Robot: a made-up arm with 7 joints.
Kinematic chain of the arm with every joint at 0, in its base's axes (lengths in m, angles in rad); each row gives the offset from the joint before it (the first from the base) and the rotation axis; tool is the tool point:
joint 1: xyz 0 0 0.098 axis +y
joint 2: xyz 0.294 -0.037 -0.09 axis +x
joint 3: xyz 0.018 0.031 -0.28 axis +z
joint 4: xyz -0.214 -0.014 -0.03 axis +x
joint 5: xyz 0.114 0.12 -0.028 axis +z
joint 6: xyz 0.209 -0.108 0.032 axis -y
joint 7: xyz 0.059 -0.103 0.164 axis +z
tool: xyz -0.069 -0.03 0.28
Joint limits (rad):
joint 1: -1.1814..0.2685
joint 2: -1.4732..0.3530
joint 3: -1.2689..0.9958
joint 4: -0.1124..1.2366
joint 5: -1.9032..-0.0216
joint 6: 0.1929..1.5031
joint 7: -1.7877..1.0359
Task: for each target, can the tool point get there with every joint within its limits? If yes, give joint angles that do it. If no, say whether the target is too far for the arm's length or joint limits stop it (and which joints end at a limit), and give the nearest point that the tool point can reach.
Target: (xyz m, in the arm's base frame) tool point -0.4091 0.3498 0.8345
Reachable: no: joint limits stop it (at a limit: joint 1, joint 2, joint 3, joint 5, joint 6, joint 7) | nearest point -0.2435 -0.0304 0.5408 | short by 0.508 m
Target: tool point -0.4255 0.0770 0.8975
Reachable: no: joint limits stop it (at a limit: joint 1, joint 2, joint 3, joint 5, joint 6, joint 7) | nearest point -0.2519 -0.1217 0.6250 | short by 0.379 m
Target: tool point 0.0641 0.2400 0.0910
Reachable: yes | joints -0.4376 -0.1977 -0.9298 0.4182 -1.6562 0.4139 -0.0612
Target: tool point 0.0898 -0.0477 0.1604
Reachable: yes | joints -0.3742 -0.8444 0.7833 0.6445 -1.6398 1.0114 -1.4964
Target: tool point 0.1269 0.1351 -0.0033
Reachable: yes | joints -0.5238 -0.5008 -0.7981 0.3836 -0.8421 0.7094 -0.9699
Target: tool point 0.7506 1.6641 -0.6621
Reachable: no: too far | nearest point 0.4261 0.5285 -0.2656 | short by 1.246 m
